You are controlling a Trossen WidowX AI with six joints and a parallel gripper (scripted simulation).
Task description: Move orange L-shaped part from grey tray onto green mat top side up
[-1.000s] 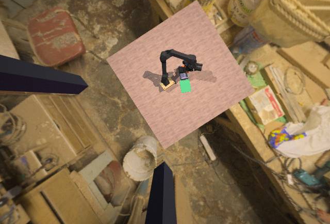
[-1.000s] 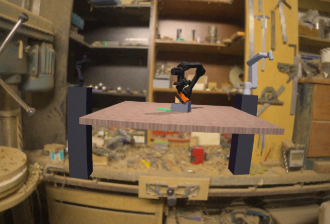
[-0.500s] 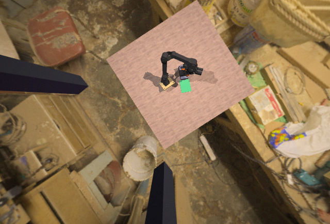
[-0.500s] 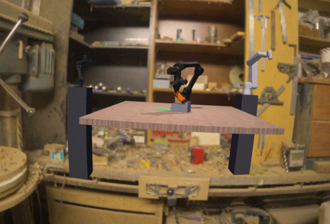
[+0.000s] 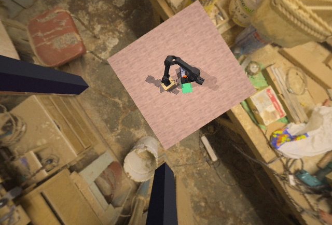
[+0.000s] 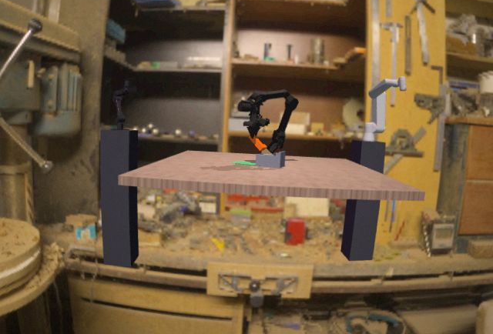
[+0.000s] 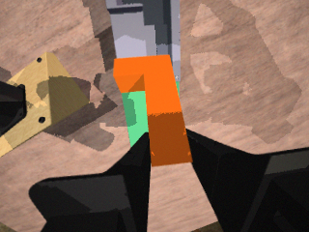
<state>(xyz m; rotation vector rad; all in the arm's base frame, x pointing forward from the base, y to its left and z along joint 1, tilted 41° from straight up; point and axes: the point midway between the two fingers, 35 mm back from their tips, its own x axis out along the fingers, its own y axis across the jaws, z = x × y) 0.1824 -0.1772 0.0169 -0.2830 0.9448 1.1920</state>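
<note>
Now: the green mat 30 mm behind my gripper tip, 30 mm to the right of it and 170 mm below it. Round my gripper tip: orange L-shaped part 40 mm to the left, 30 mm below.
</note>
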